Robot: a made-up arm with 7 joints. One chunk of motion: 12 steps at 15 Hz.
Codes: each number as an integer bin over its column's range. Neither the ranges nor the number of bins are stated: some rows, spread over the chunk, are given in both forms.
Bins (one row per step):
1: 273 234 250 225 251 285 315
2: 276 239 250 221 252 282 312
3: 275 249 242 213 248 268 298
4: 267 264 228 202 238 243 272
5: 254 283 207 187 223 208 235
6: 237 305 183 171 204 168 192
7: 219 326 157 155 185 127 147
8: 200 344 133 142 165 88 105
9: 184 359 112 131 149 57 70
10: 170 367 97 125 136 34 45
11: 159 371 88 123 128 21 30
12: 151 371 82 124 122 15 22
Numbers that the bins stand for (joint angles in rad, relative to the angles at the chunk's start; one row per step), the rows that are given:
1: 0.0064 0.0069 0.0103 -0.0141 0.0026 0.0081 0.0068
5: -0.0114 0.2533 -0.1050 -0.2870 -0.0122 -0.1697 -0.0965
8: -0.0621 0.5601 -0.3034 -0.6102 -0.0428 -0.4468 -0.2644
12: -0.1082 0.6959 -0.4402 -0.7394 -0.0655 -0.6154 -0.3716
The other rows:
2: 0.0093 0.0320 0.0103 -0.0428 0.0032 0.0012 0.0030
3: 0.0083 0.0823 -0.0112 -0.1002 0.0010 -0.0311 -0.0151
4: 0.0008 0.1577 -0.0487 -0.1792 -0.0042 -0.0889 -0.0487
6: -0.0274 0.3640 -0.1694 -0.4019 -0.0222 -0.2621 -0.1520
7: -0.0443 0.4696 -0.2391 -0.5168 -0.0323 -0.3567 -0.2101
9: -0.0772 0.6355 -0.3597 -0.6892 -0.0513 -0.5184 -0.3096
10: -0.0903 0.6758 -0.3999 -0.7323 -0.0581 -0.5715 -0.3419
11: -0.1006 0.6959 -0.4241 -0.7466 -0.0624 -0.6015 -0.3613

